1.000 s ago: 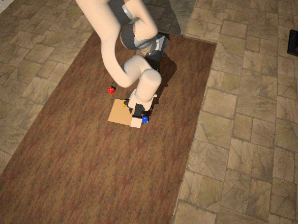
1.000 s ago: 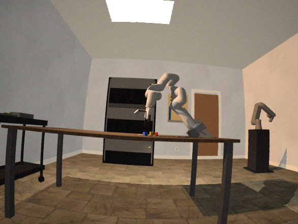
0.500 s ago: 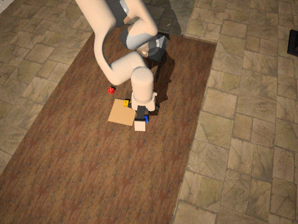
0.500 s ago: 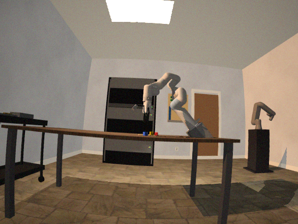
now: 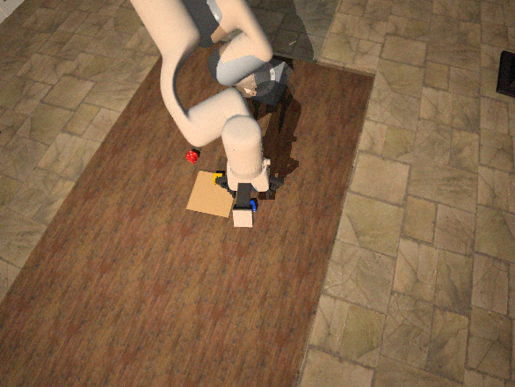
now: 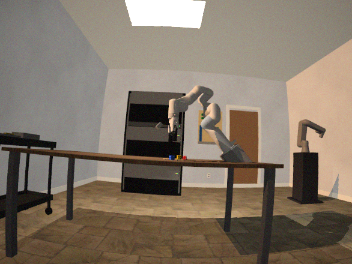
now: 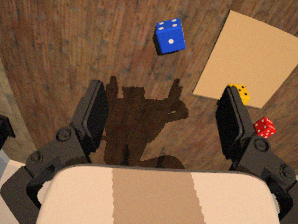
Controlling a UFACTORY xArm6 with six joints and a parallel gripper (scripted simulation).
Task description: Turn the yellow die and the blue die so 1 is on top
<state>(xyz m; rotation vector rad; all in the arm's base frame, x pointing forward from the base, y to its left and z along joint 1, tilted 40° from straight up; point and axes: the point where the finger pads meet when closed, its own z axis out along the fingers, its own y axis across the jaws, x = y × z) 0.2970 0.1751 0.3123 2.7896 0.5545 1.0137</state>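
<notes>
The blue die lies 12 cm below my hand and 1 cm to the right of it. Round my hand: yellow die (15 cm to the right, 12 cm below, 4 cm behind); red die (27 cm to the right, 12 cm below, 8 cm behind); tan mat (14 cm to the right, 13 cm below).
</notes>
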